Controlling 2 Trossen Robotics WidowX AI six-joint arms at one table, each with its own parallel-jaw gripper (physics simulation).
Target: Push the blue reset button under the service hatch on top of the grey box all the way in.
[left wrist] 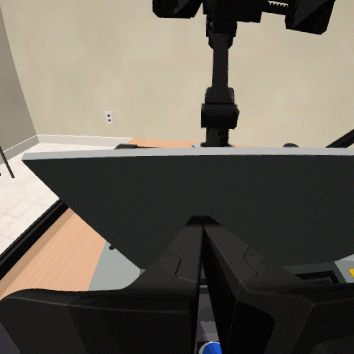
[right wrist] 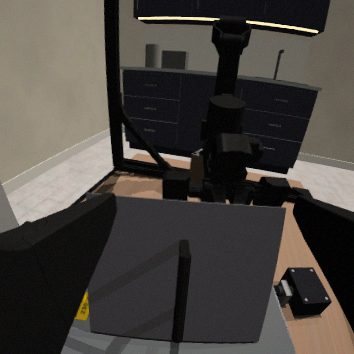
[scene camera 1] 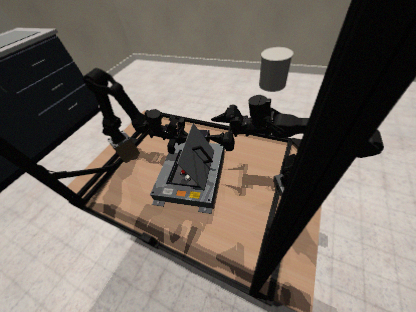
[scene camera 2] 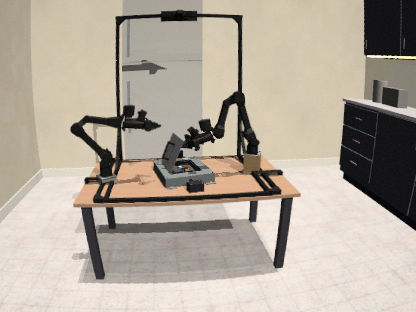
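Observation:
The grey box (scene camera 1: 159, 191) (scene camera 2: 187, 179) (left wrist: 106, 272) (right wrist: 278, 327) sits on the table with its service hatch (scene camera 1: 192, 160) (scene camera 2: 172, 151) (left wrist: 125, 200) (right wrist: 140, 270) tilted up, its black handle (right wrist: 182, 295) on the outer side. The blue button (left wrist: 212, 348) shows at the bottom of the left wrist view, partly hidden by the fingers. How deep it sits cannot be told. My left gripper (left wrist: 199, 223) (scene camera 2: 184, 145) is shut and empty, over the opening on the hatch's underside. My right gripper (scene camera 1: 210, 128) (scene camera 2: 160, 126) is open and empty, on the hatch's handle side and clear of it.
A red button (scene camera 1: 183, 172) and a white one (scene camera 1: 187, 177) sit in the opening. A small black block (scene camera 2: 195, 186) (right wrist: 307, 292) stands beside the box. Black frame rails edge the table, and a tall black post (scene camera 1: 320, 150) crosses scene camera 1. A bin (scene camera 1: 274, 70) stands on the floor.

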